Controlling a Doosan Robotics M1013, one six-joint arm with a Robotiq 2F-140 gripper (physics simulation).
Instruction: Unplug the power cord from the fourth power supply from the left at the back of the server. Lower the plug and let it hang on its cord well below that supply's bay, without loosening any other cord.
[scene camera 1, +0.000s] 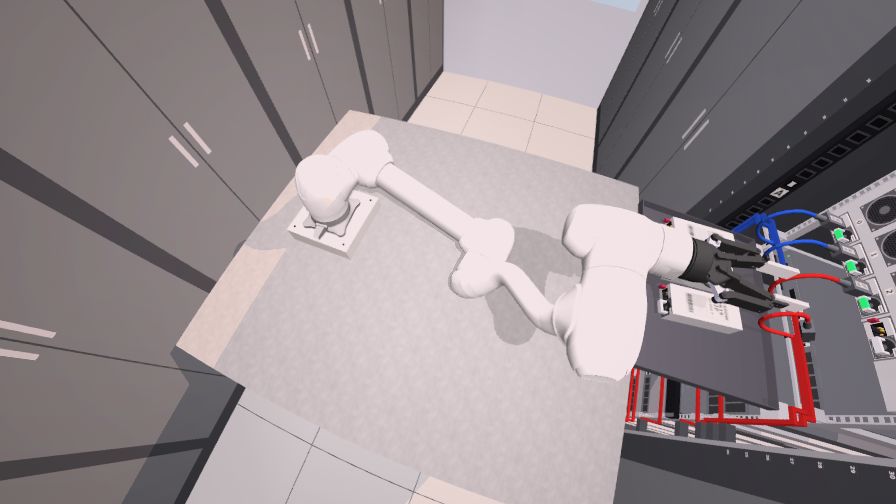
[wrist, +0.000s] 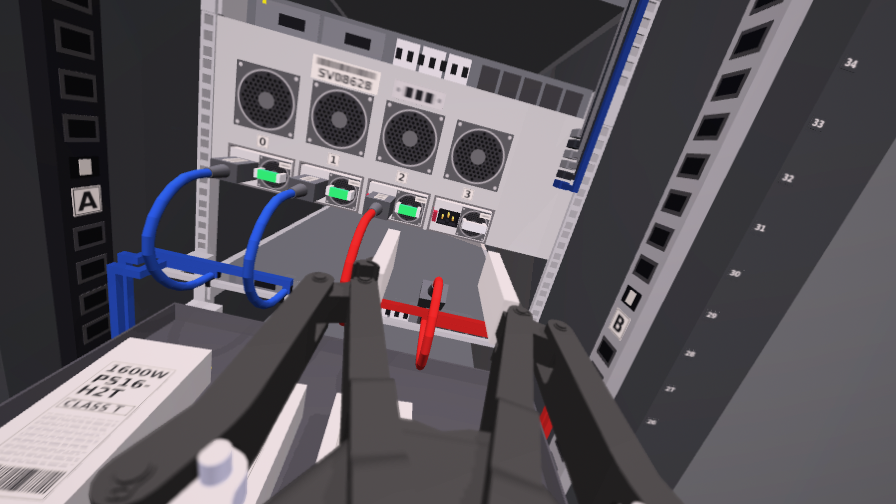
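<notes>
The fourth supply (wrist: 462, 220) (scene camera 1: 880, 333), labelled 3, has an empty inlet with bare yellow pins and no green light. Its red cord (wrist: 429, 325) (scene camera 1: 776, 322) hangs in a loop well below the bay, with the dark plug (wrist: 432, 290) at the top of the loop. My gripper (wrist: 441, 266) (scene camera 1: 783, 287) is open and empty, its fingers spread either side of the loop and not touching it. Two blue cords (wrist: 159, 231) and another red cord (wrist: 357, 241) stay plugged into supplies 0, 1 and 2, which show green lights.
A spare supply unit (wrist: 81, 407) (scene camera 1: 698, 307) labelled 1600W lies on a dark tray under my wrist. Rack rails with outlet strips A (wrist: 84, 200) and B (wrist: 617, 322) flank the server. Red and blue cable brackets sit below the bays. Cabinets line the aisle.
</notes>
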